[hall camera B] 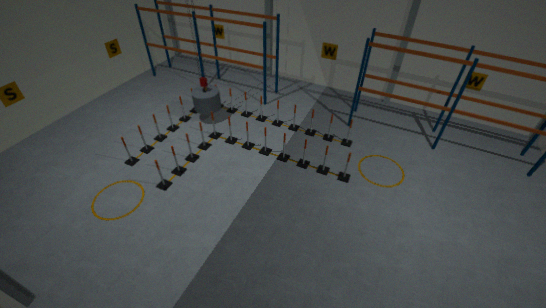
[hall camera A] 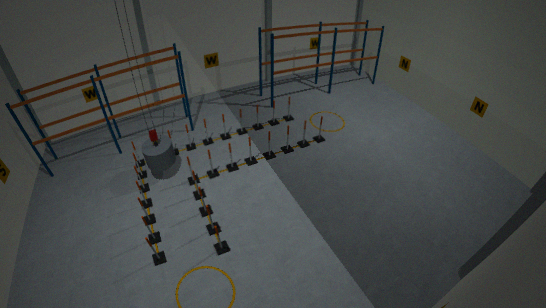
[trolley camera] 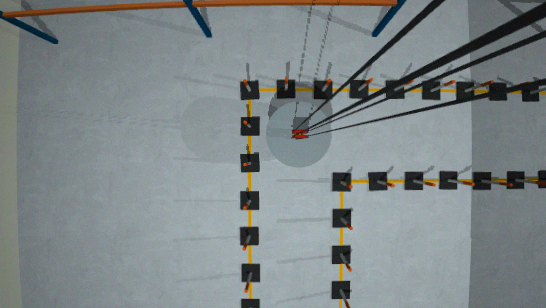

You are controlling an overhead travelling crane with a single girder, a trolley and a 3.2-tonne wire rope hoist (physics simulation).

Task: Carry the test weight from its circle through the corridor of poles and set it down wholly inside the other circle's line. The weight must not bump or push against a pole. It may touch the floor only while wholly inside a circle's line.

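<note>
The grey cylindrical test weight (hall camera A: 160,159) (hall camera B: 206,102) (trolley camera: 299,152) hangs upright from the red hook block (hall camera A: 153,136) (hall camera B: 203,82) (trolley camera: 300,134), which is shut on it. Its shadow lies offset on the floor, so it is raised. It is at the corridor's corner, between the outer rows of poles and the inner corner pole (trolley camera: 342,181). In the trolley view, narrow gaps show between it and the left and upper rows' bases. One yellow circle (hall camera A: 205,267) (hall camera B: 144,191) lies beyond the shorter leg's end, the other circle (hall camera A: 328,131) (hall camera B: 378,155) beyond the longer leg's end.
A blue and orange rack (hall camera A: 106,114) (hall camera B: 265,62) (trolley camera: 280,4) stands behind the corridor's corner. A second rack (hall camera A: 272,70) (hall camera B: 455,104) stands near the far circle. Poles on black bases line both legs. Hoist ropes cross the trolley view at the upper right.
</note>
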